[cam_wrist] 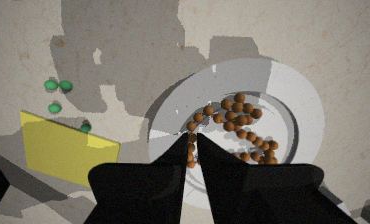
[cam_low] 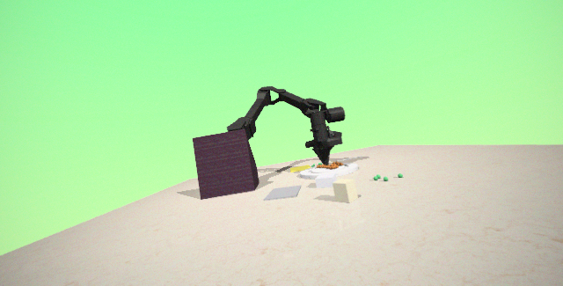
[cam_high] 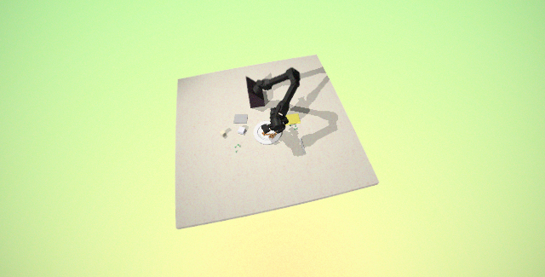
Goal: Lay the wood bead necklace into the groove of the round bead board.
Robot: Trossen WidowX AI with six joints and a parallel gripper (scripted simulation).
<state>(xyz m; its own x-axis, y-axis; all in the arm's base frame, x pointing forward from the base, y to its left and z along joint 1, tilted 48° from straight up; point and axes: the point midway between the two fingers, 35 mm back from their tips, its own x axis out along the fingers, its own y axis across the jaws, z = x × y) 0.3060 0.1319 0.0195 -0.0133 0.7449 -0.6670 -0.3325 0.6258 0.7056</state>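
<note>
The round white bead board is 60 mm to the right of my gripper tip, 10 mm below it and 10 mm behind it. Also, from my gripper tip: thin white strip: 170 mm to the left, 140 mm ahead, 10 mm below; yellow card: 140 mm to the left, 90 mm behind, 10 mm below; grey flat plate: 240 mm to the right, 160 mm behind, 10 mm below.
</note>
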